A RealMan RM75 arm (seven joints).
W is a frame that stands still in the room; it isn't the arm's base.
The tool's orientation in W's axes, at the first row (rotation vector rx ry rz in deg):
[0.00 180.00 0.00]
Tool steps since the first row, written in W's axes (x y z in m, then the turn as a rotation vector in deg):
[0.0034 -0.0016 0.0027 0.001 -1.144 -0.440]
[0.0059 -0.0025 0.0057 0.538 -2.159 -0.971]
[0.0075 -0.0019 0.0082 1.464 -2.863 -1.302]
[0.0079 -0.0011 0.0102 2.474 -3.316 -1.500]
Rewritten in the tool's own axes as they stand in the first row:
[-0.0034 -0.0016 -0.0027 -0.001 -1.144 0.440]
[-0.0059 -0.0025 -0.0057 -0.538 -2.159 0.971]
[-0.0075 -0.0019 -0.0082 -1.464 -2.863 1.302]
[-0.0079 -0.0011 -0.0102 -2.474 -3.316 1.500]

